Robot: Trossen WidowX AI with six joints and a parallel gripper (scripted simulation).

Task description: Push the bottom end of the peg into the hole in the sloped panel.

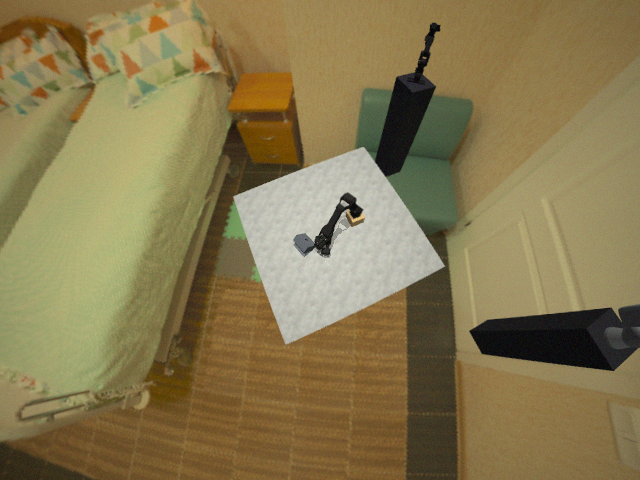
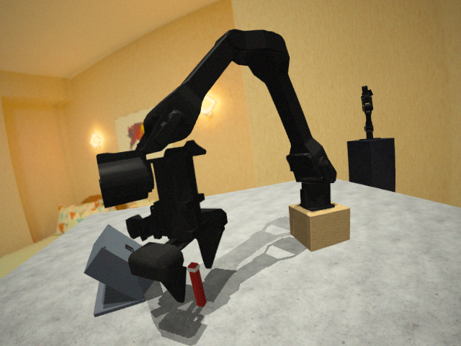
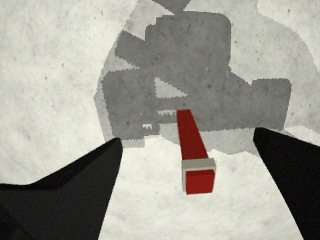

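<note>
My gripper tip is 10 mm below the red square-sided peg. Also, from my gripper tip: grey sloped panel 140 mm ahead, 80 mm to the right, 20 mm above.
</note>
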